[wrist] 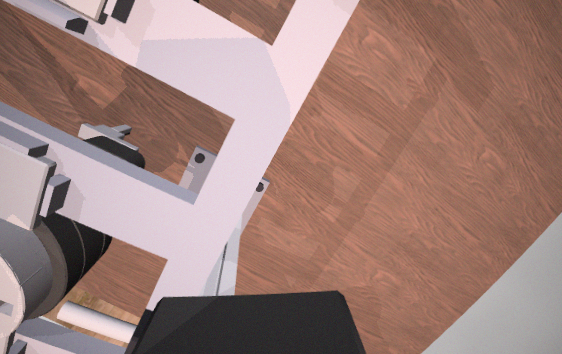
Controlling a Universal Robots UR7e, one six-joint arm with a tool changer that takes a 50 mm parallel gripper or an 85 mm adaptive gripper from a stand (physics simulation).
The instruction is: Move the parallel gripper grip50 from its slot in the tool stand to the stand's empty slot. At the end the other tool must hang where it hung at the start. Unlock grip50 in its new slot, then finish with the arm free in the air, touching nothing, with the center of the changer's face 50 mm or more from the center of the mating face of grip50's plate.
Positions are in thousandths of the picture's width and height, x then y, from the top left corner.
Observation:
In view: a black parallel gripper (93,719) and a tool stand (350,637).

